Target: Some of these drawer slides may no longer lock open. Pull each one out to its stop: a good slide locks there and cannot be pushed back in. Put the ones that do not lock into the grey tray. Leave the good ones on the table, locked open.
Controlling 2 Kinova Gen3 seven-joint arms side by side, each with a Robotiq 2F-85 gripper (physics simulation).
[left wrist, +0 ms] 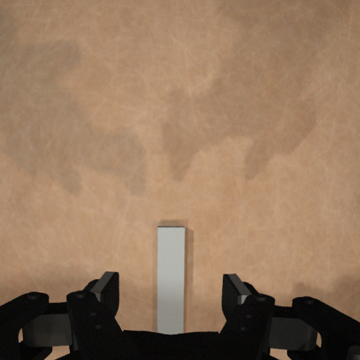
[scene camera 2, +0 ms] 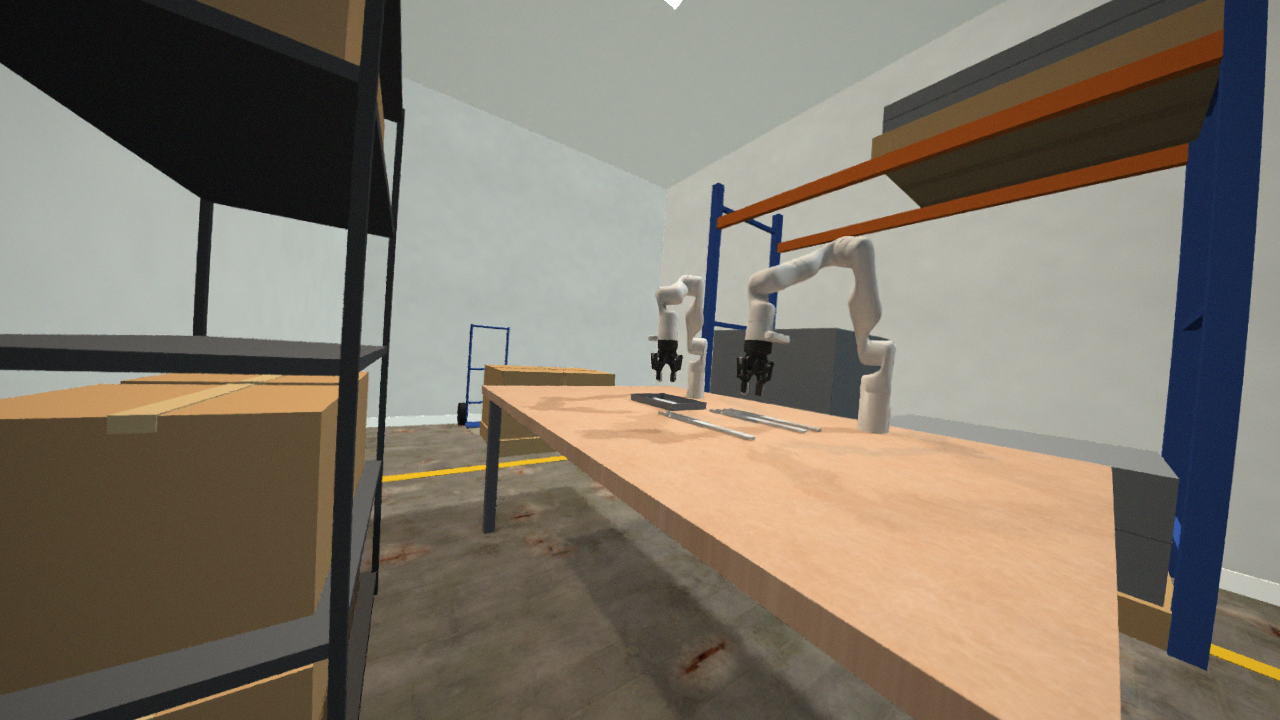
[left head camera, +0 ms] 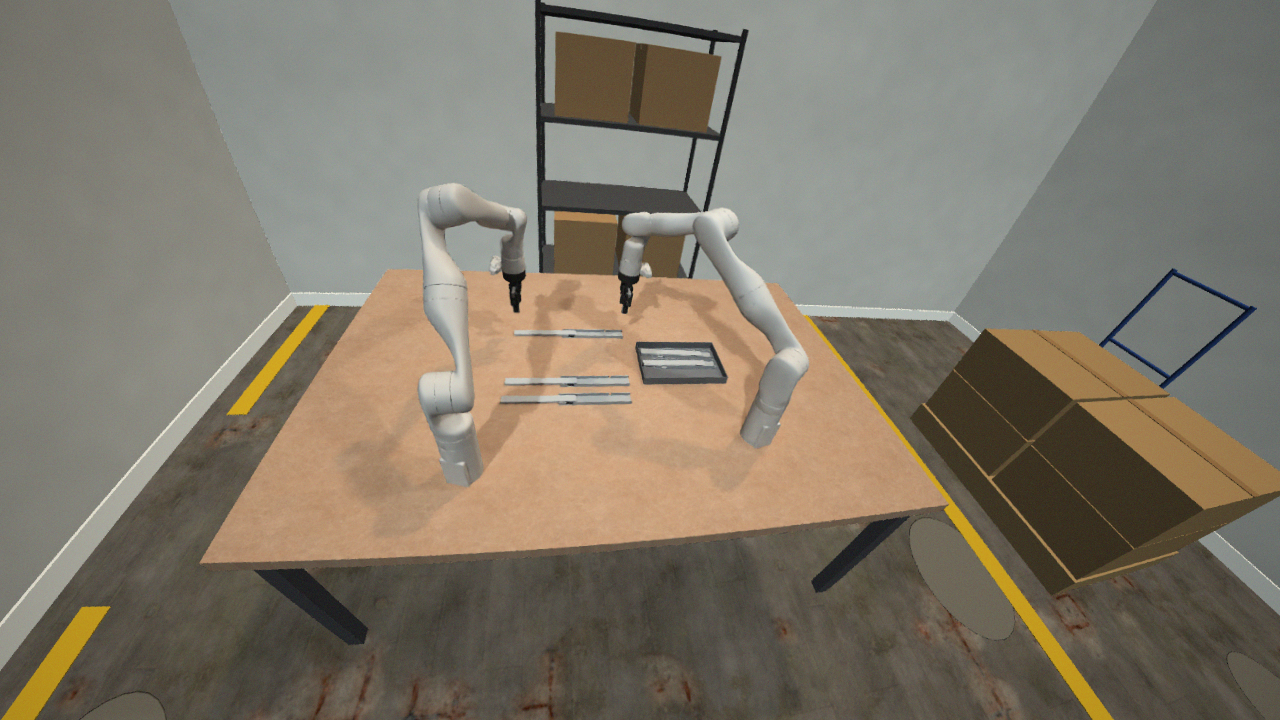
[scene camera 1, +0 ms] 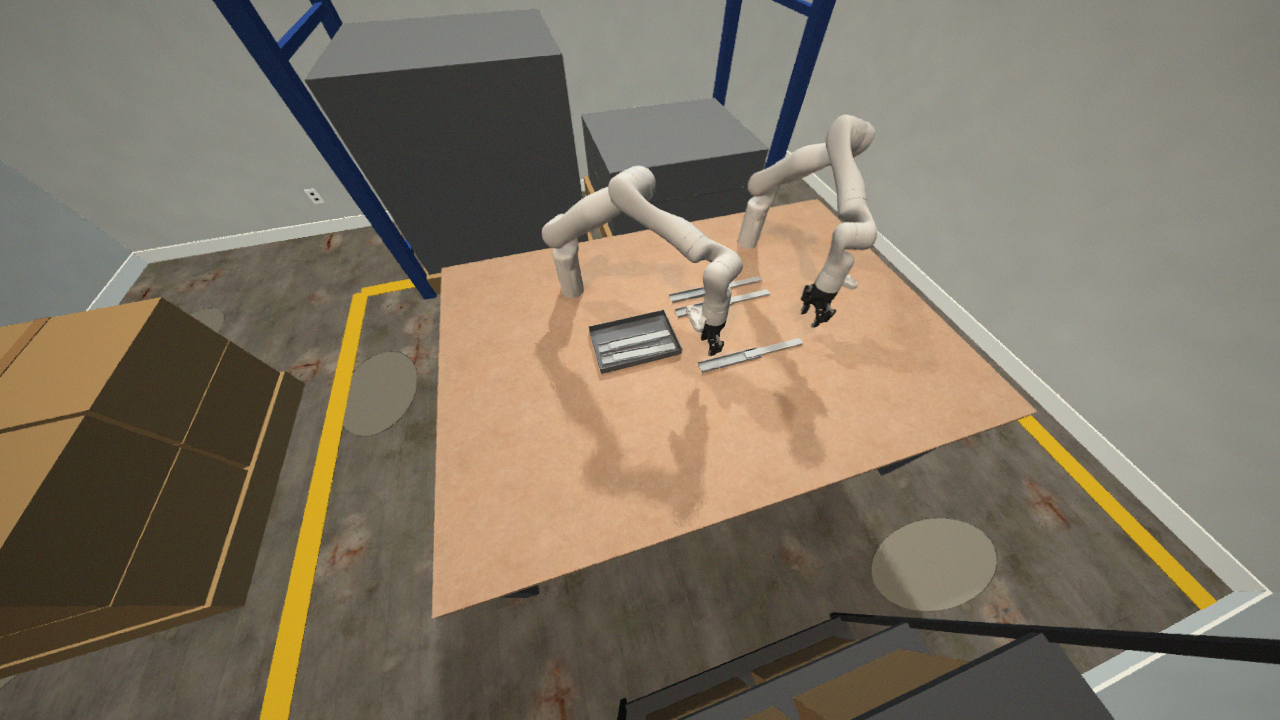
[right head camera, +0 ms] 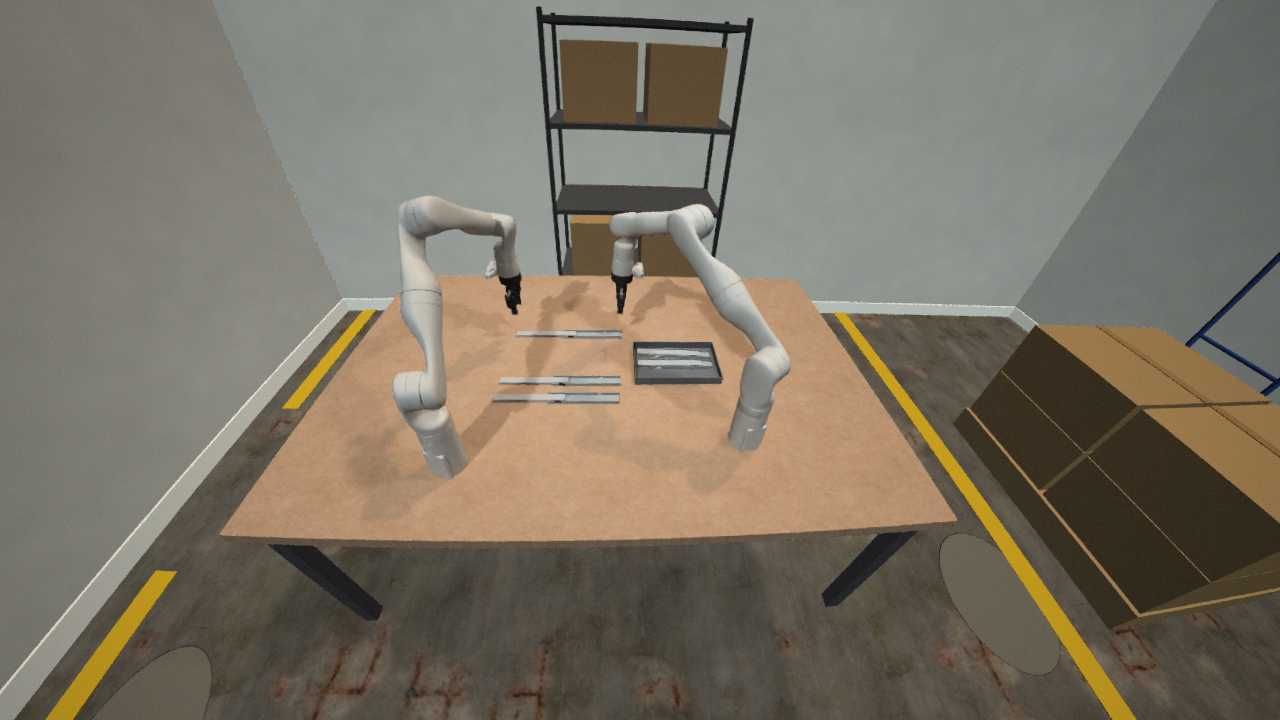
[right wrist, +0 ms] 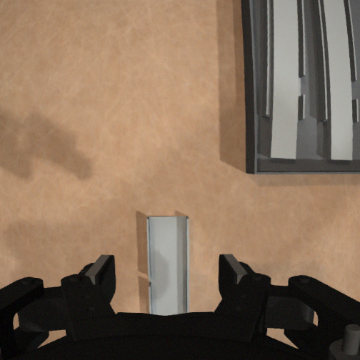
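Note:
One extended slide point(left head camera: 544, 333) point(right head camera: 544, 334) point(scene camera 1: 769, 350) point(left wrist: 171, 280) point(right wrist: 168, 265) lies on the table at the back in the head views. Two more extended slides, one point(left head camera: 537, 381) point(right head camera: 529, 381) and another point(left head camera: 534, 399) point(right head camera: 526, 398), lie parallel nearer the arm bases. Two slides point(left head camera: 673, 352) point(left head camera: 677, 363) lie side by side in the grey tray point(left head camera: 684, 381) point(right head camera: 680, 381) point(scene camera 1: 639, 365) point(right wrist: 251, 100). My left gripper point(left head camera: 516, 310) point(scene camera 1: 819, 320) point(scene camera 2: 756, 390) point(left wrist: 170, 289) is open above one end of the back slide. My right gripper point(left head camera: 624, 310) point(scene camera 1: 714, 351) point(scene camera 2: 665, 377) point(right wrist: 166, 271) is open above its other end.
A black shelf rack point(left head camera: 540, 161) point(right head camera: 548, 161) stands behind the table point(left head camera: 572, 501). Stacked cardboard boxes point(left head camera: 1100, 429) point(right head camera: 1136, 447) stand on the floor at the right in the head views. Dark grey cabinets point(scene camera 1: 456, 161) stand beyond the arm bases in scene camera 1.

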